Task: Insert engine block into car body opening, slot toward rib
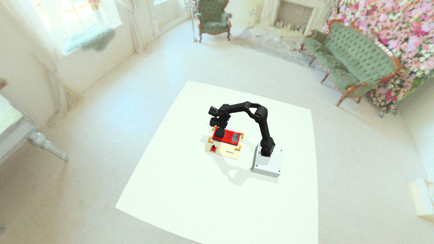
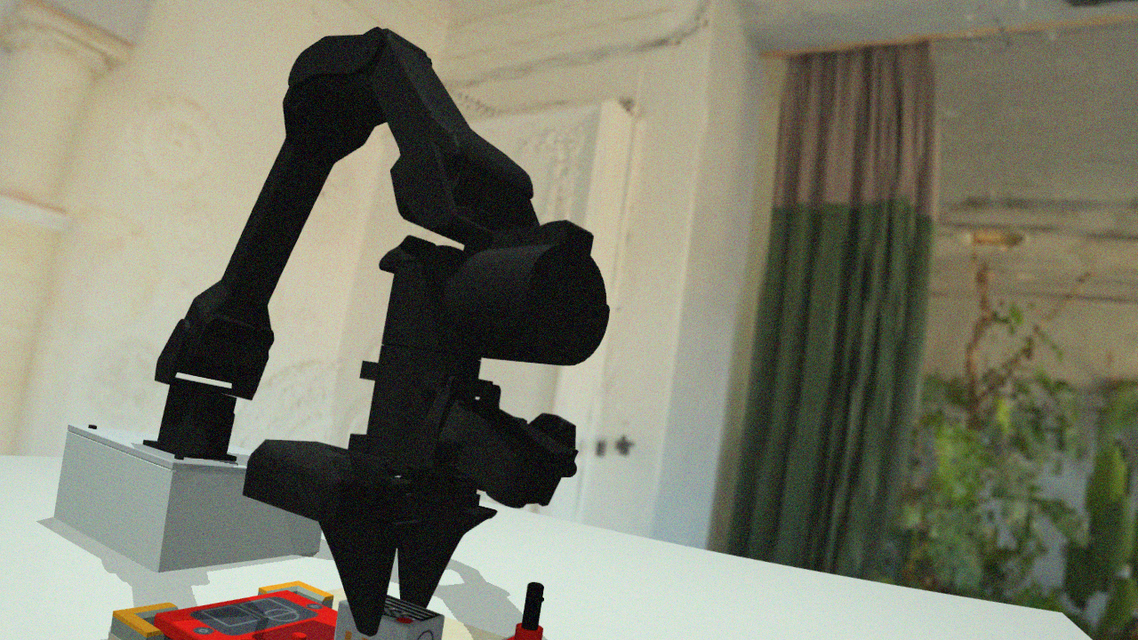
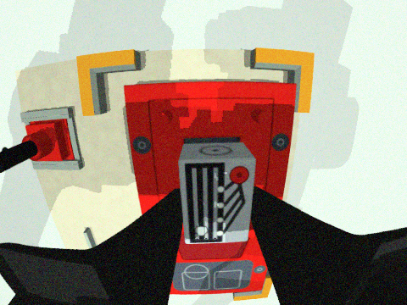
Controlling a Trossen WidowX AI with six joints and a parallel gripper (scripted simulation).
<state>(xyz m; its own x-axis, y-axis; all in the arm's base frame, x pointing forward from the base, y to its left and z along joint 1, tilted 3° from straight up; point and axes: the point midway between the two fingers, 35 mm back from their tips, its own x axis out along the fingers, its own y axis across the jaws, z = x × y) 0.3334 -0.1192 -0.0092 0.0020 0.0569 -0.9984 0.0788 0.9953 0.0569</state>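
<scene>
Now: gripper tip 10 mm above the grey engine block. Round my gripper tip: clamp cradle 40 mm to the left, 40 mm below, 30 mm behind.
</scene>
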